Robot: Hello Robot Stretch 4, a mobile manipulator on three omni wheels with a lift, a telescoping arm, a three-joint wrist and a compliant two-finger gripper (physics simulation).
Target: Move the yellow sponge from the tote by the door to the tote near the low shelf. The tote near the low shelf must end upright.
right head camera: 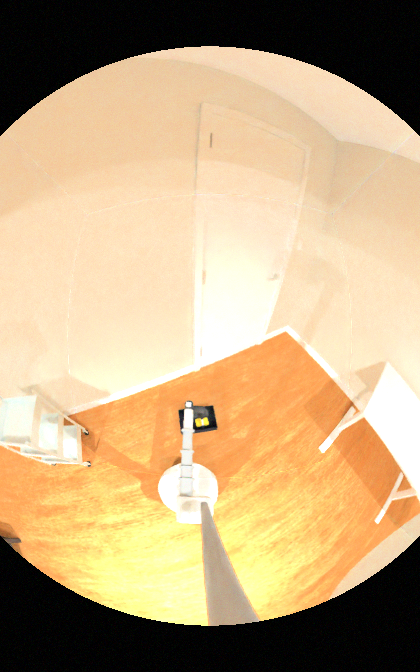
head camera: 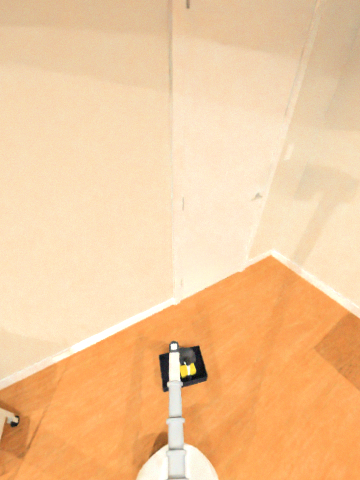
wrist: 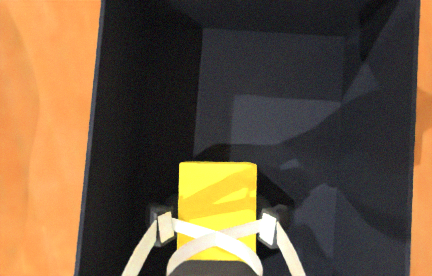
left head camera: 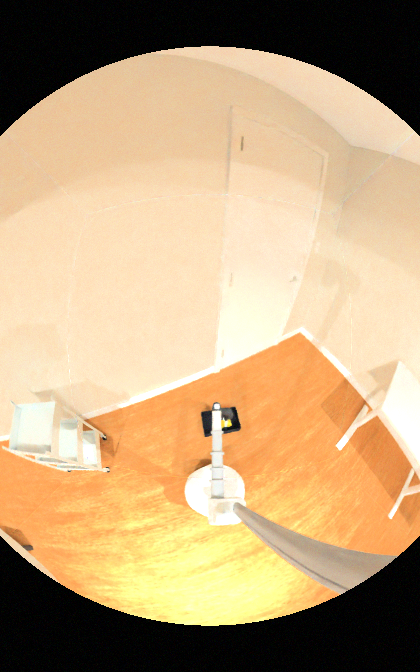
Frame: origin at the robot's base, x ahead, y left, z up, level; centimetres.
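Seen in the pictures: gripper, fingertip midpoint: (head camera: 186, 371) (wrist: 217, 210) (left head camera: 223, 423).
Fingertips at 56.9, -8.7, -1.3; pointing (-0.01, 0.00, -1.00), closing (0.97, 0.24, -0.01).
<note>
A point is followed by its place in that frame, as x, y, z.
The dark tote (head camera: 165, 372) {57.0, 6.4, -2.4} (left head camera: 207, 422) {58.5, 4.9, -2.4} (right head camera: 212, 415) (wrist: 135, 100) {47.2, -0.7, 0.0} by the door stands upright on the floor. The yellow sponge (head camera: 184, 372) {55.1, -6.8, 2.2} (left head camera: 226, 423) (wrist: 217, 190) {56.4, -6.4, 2.3} is inside it, towards the near end in the wrist view. My gripper (head camera: 188, 369) {56.9, -8.7, -1.3} (wrist: 217, 210) {56.9, -8.7, -1.3} reaches down into the tote. Its two fingertips press on the left and right sides of the sponge, so it is shut on the sponge. The sponge's near end is hidden under the gripper body. I cannot tell whether the sponge touches the tote's floor. The tote near the low shelf does not show.
The white door (head camera: 215, 175) {126.2, -27.9, 113.0} (left head camera: 270, 250) {130.2, -35.6, 116.7} (right head camera: 245, 240) and its wall are behind the tote. A white wheeled trolley (left head camera: 55, 425) {20.6, 91.6, 67.1} (right head camera: 35, 420) stands at the left by the wall. A white table (left head camera: 405, 395) {30.3, -150.5, 69.3} (right head camera: 392, 405) stands at the right.
</note>
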